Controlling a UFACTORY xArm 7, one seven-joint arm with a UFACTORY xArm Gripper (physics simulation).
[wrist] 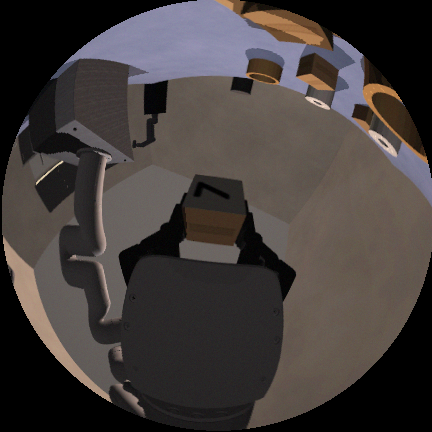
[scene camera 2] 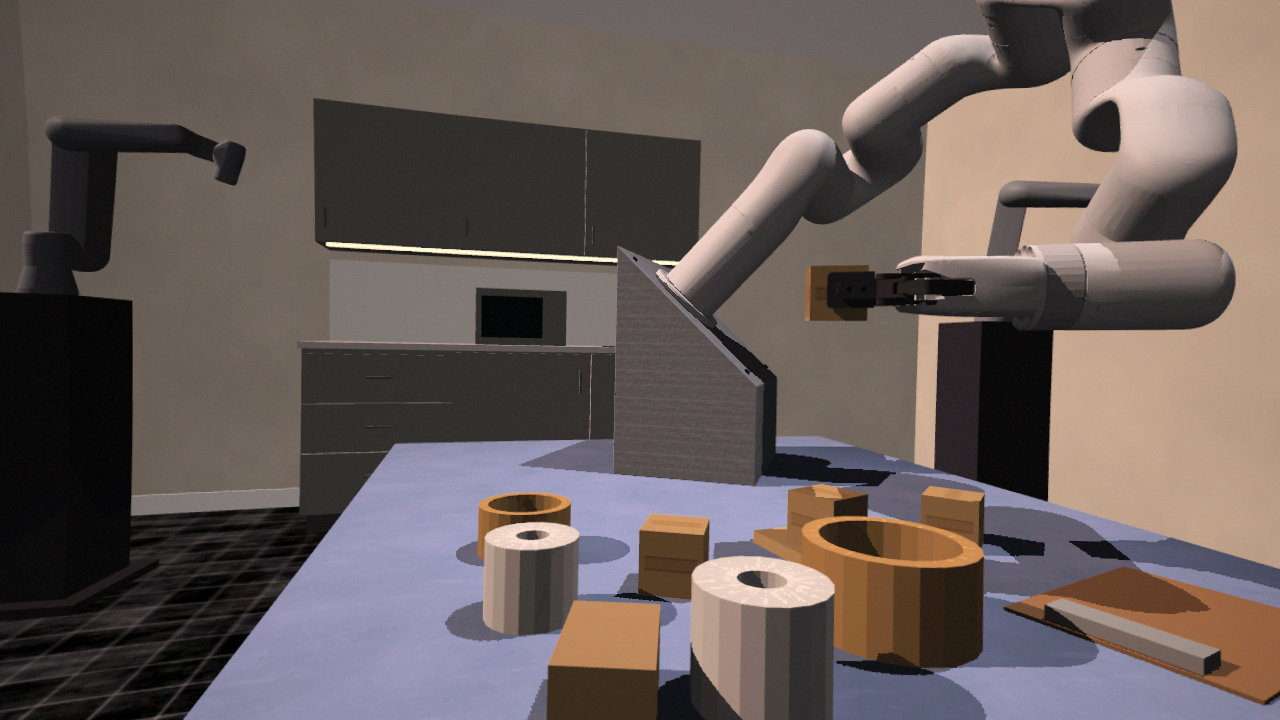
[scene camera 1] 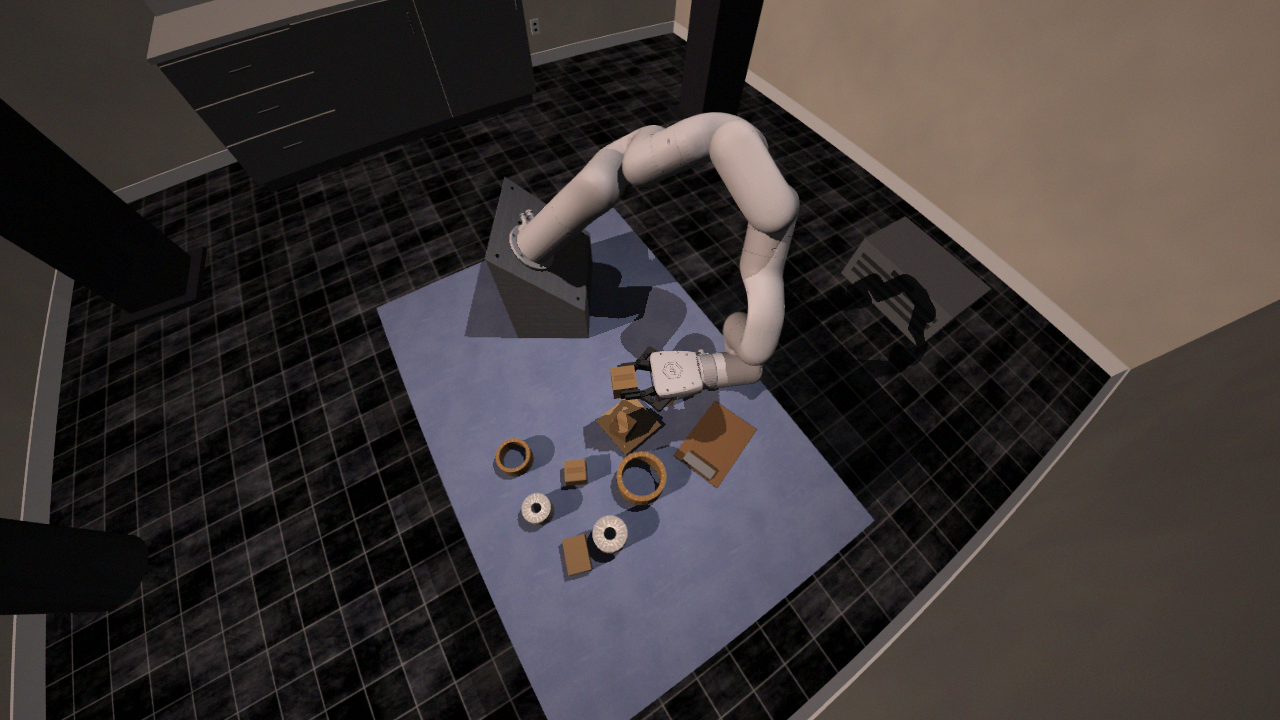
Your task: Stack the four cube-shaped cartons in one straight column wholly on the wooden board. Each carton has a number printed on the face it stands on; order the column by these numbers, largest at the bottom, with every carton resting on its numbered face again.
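Places are measured from the arm's base along level axes (x ahead, y left, z up), in millimetres.
Pixels of known places: gripper, between the fingertips: (wrist: 214, 205) (scene camera 2: 824, 291) (scene camera 1: 619, 382); arm's base, origin of its link: (wrist: 93, 154) (scene camera 2: 684, 300) (scene camera 1: 531, 248).
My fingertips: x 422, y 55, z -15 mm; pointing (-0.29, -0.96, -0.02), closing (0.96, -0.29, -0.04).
Note:
For each thing: its top centre in the pictures, then the offset to it from my fingertips. "spot": a spot on its surface instead.
- cube carton, centre of its top: (scene camera 2: 836, 266) (wrist: 210, 225) (scene camera 1: 623, 376) dx +3, dy +10, dz +24 mm
- second carton, centre of its top: (scene camera 2: 827, 492) (scene camera 1: 623, 423) dx +26, dy -2, dz -185 mm
- wooden board, centre of its top: (scene camera 2: 843, 542) (scene camera 1: 628, 422) dx +14, dy +19, dz -235 mm
- third carton, centre of its top: (scene camera 2: 675, 523) (wrist: 314, 82) (scene camera 1: 575, 470) dx +83, dy -153, dz -197 mm
- fourth carton, centre of its top: (scene camera 2: 953, 493) dx -19, dy +146, dz -197 mm
- large ring, centre of its top: (scene camera 2: 887, 538) (scene camera 1: 641, 475) dx +162, dy -16, dz -186 mm
- smaller ring, a spot on its surface: (scene camera 1: 499, 456) spot: dx -26, dy -309, dz -207 mm
- longer box, centre of its top: (scene camera 2: 610, 631) (scene camera 1: 576, 554) (wrist: 366, 127) dx +257, dy -218, dz -204 mm
- brown panel, centre of its top: (scene camera 2: 1176, 603) (scene camera 1: 716, 440) dx +154, dy +205, dz -234 mm
- grey bar, a spot on its surface: (scene camera 1: 699, 464) spot: dx +188, dy +135, dz -235 mm
My gripper (scene camera 1: 631, 380) (scene camera 2: 845, 291) (wrist: 214, 205) lies level high above the table and is shut on a cube carton (scene camera 1: 622, 379) (scene camera 2: 816, 293) (wrist: 215, 194). Its printed face, which looks like a 7, is turned down. A second carton (scene camera 1: 622, 420) (scene camera 2: 825, 508) stands on the wooden board (scene camera 1: 630, 444) (scene camera 2: 776, 540), partly in shadow. A third carton (scene camera 1: 574, 471) (scene camera 2: 673, 555) (wrist: 317, 72) stands on the mat left of the big ring. A fourth carton (scene camera 2: 952, 513) stands behind and right of the board, mostly hidden by the gripper in scene camera 1. The numbers on these three do not show.
A large ring (scene camera 1: 617, 479) (scene camera 2: 908, 608) stands close to the board. A smaller ring (scene camera 1: 499, 456), two white rolls (scene camera 1: 536, 520) (scene camera 1: 609, 547) and a longer box (scene camera 1: 576, 555) (scene camera 2: 604, 640) stand farther forward. A brown panel (scene camera 1: 729, 434) with a grey bar (scene camera 1: 699, 464) lies right.

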